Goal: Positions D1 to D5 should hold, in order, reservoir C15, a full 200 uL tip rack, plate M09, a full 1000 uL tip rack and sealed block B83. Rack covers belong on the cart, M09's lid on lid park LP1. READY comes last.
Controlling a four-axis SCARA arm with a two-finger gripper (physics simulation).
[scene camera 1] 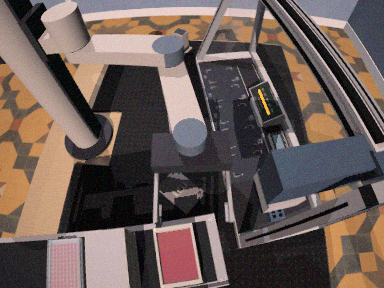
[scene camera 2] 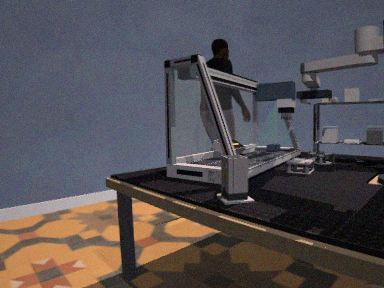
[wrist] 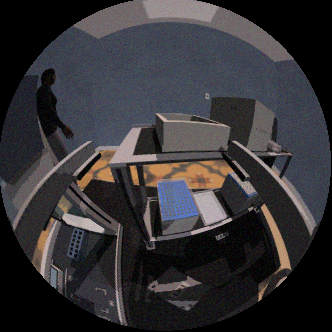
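My gripper (scene camera 1: 193,216) (scene camera 2: 318,101) (wrist: 159,145) is open and empty, with fingers wide apart above the lid park LP1 (scene camera 1: 182,194) (wrist: 175,287), which lies in shadow, its label blurred. In the wrist view, the cart (wrist: 126,146) carries a tall blue-topped grid box (wrist: 177,200), a shallow white plate (wrist: 210,206) and a dark box with a blue-and-white top (wrist: 243,186), partly hidden by the right finger, on its lower shelf. Their names are not readable. The deck (scene camera 1: 217,80) (wrist: 95,285) shows small corner clips; its position labels are unreadable and part is hidden by the gripper body.
A red-floored bin (scene camera 1: 178,255) (wrist: 192,136) and a large grey box (wrist: 240,122) stand on the cart. A pink grid rack (scene camera 1: 65,262) is lower left. A blue-grey head (scene camera 1: 320,170) overhangs the deck, near a screen (scene camera 1: 264,102). A person (scene camera 2: 220,90) (wrist: 50,107) stands beyond.
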